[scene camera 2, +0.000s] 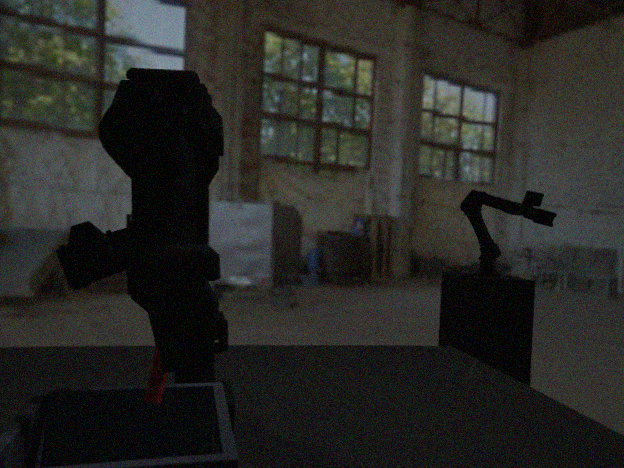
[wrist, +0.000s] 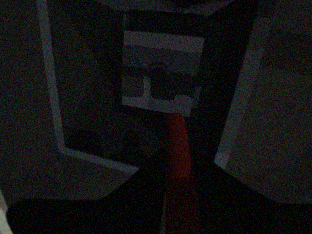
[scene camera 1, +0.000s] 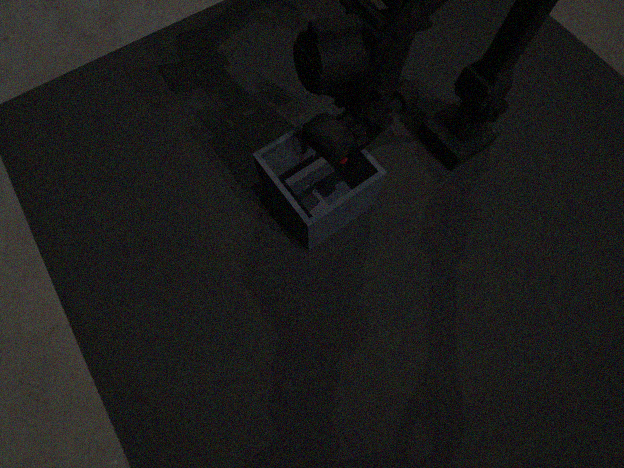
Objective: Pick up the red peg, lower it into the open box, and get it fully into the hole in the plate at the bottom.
Observation:
In view: the gripper (scene camera 2: 169, 371) and a pale plate (wrist: 143, 85).
The gripper also shows in the wrist view (wrist: 176, 154). Scene camera 2 misses the pale plate: it is out of frame.

